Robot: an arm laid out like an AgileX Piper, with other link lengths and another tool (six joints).
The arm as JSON. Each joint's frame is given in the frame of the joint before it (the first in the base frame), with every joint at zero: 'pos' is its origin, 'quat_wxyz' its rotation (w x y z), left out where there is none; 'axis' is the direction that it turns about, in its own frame. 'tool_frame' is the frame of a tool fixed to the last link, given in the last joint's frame.
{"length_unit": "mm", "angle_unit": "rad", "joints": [
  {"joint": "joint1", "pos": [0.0, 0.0, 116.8], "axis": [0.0, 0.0, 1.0]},
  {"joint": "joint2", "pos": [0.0, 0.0, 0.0], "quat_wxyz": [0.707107, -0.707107, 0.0, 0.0], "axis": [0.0, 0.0, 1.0]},
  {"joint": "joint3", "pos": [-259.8, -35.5, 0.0], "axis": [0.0, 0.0, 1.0]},
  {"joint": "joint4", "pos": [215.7, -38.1, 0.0], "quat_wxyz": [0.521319, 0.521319, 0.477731, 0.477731], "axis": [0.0, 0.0, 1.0]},
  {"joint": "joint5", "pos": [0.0, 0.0, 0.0], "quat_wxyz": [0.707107, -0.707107, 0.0, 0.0], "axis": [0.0, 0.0, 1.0]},
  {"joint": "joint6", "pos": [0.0, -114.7, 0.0], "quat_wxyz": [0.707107, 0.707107, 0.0, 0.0], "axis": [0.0, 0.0, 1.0]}
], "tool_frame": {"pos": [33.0, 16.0, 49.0], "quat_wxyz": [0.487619, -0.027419, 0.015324, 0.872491]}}
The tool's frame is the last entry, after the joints.
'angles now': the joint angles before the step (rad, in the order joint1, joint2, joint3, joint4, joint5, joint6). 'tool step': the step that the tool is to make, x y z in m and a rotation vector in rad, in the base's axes. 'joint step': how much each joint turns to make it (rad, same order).
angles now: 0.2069 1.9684 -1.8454 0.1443 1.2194 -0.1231
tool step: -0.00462 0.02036 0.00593 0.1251 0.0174 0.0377
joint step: 0.0000 0.0000 0.0001 0.1404 0.0004 -0.0458
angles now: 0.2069 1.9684 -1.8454 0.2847 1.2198 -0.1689
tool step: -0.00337 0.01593 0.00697 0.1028 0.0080 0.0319
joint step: 0.0000 0.0000 -0.0006 0.1149 0.0000 -0.0401
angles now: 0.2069 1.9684 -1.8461 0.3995 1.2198 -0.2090
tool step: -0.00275 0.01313 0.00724 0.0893 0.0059 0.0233
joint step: 0.0000 0.0001 0.0000 0.0984 0.0001 -0.0311
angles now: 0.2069 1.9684 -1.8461 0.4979 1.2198 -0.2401
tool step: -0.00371 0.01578 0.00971 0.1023 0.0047 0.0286
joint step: 0.0049 0.0001 -0.0001 0.1118 0.0001 -0.0340
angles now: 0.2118 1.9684 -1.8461 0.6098 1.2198 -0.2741
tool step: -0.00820 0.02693 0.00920 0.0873 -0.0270 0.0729
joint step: 0.0471 0.0001 -0.0001 0.0969 -0.0194 -0.0546
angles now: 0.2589 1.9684 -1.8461 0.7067 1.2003 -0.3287
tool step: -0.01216 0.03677 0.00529 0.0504 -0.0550 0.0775
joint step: 0.0934 0.0001 0.0000 0.0465 -0.0603 -0.0370
